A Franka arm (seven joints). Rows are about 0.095 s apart.
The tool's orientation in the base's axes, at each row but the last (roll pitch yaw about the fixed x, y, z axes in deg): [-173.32, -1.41, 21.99]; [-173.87, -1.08, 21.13]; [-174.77, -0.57, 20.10]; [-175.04, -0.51, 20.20]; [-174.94, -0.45, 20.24]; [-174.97, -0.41, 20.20]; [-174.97, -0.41, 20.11]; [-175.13, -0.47, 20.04]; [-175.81, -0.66, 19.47]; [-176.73, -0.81, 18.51]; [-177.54, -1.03, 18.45]
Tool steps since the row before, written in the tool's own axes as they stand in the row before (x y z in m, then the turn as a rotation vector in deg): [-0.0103, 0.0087, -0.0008, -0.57, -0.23, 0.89]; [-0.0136, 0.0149, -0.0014, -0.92, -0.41, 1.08]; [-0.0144, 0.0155, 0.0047, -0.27, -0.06, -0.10]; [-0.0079, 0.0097, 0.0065, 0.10, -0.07, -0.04]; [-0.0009, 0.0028, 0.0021, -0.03, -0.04, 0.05]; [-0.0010, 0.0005, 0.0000, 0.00, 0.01, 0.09]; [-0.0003, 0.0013, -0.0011, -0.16, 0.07, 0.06]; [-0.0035, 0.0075, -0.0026, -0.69, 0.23, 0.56]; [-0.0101, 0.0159, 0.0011, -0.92, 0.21, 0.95]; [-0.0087, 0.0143, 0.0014, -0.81, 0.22, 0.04]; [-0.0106, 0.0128, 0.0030, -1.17, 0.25, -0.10]
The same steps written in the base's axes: [-0.0063, -0.0120, -0.0005, -0.63, 0.10, -0.87]; [-0.0073, -0.0189, -0.0005, -1.03, 0.16, -1.05]; [-0.0083, -0.0190, -0.0062, -0.27, -0.05, 0.10]; [-0.0042, -0.0112, -0.0074, 0.07, 0.10, 0.05]; [0.0001, -0.0027, -0.0023, -0.04, 0.03, -0.05]; [-0.0008, -0.0008, -0.0001, 0.00, 0.00, -0.09]; [0.0002, -0.0014, 0.0010, -0.13, -0.12, -0.07]; [-0.0007, -0.0084, 0.0019, -0.58, -0.41, -0.58]; [-0.0042, -0.0182, -0.0024, -0.81, -0.43, -0.97]; [-0.0037, -0.0162, -0.0023, -0.70, -0.46, -0.06]; [-0.0060, -0.0153, -0.0037, -1.03, -0.61, 0.07]
